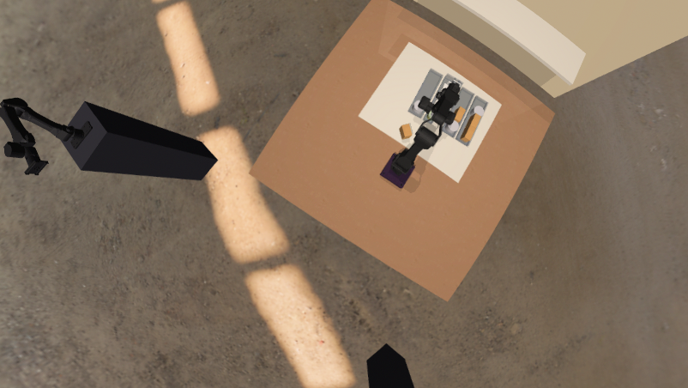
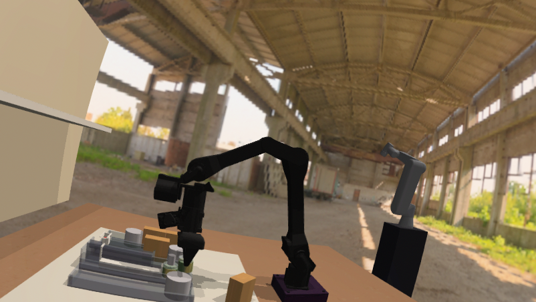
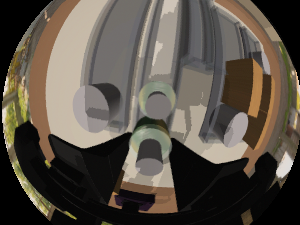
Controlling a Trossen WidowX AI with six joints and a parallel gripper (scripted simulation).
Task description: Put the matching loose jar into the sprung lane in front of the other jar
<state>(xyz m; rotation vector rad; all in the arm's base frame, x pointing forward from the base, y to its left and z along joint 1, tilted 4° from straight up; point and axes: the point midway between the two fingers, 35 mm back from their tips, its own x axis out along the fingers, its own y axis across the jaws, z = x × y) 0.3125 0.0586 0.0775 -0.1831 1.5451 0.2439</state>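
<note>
Right now my gripper tip is 150 mm past the block, 40 mm to the right of it and 20 mm above it. The rest, counted from my gripper tip: lane rack 150 mm ahead, 40 mm below, 20 mm to the left.
</note>
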